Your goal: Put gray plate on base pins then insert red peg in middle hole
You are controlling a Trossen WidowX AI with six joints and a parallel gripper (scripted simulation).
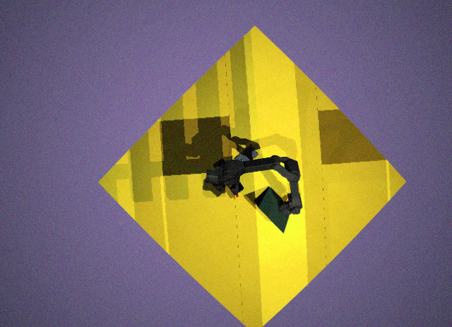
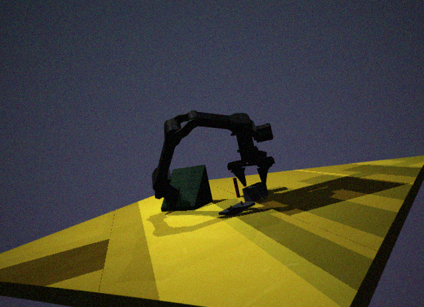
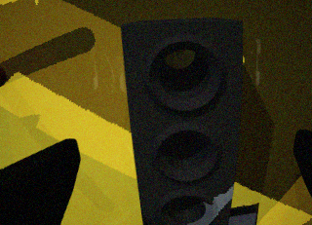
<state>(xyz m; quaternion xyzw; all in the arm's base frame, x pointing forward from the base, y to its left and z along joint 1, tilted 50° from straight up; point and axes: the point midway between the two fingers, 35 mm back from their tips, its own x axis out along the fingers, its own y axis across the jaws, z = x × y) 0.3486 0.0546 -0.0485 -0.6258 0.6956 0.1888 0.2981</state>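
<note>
The gray plate lies 10 mm below my gripper tip. The rest, counted from my gripper tip: red peg: 110 mm behind, 40 mm to the left, 10 mm below; then dark base: 140 mm to the right, 40 mm below.
</note>
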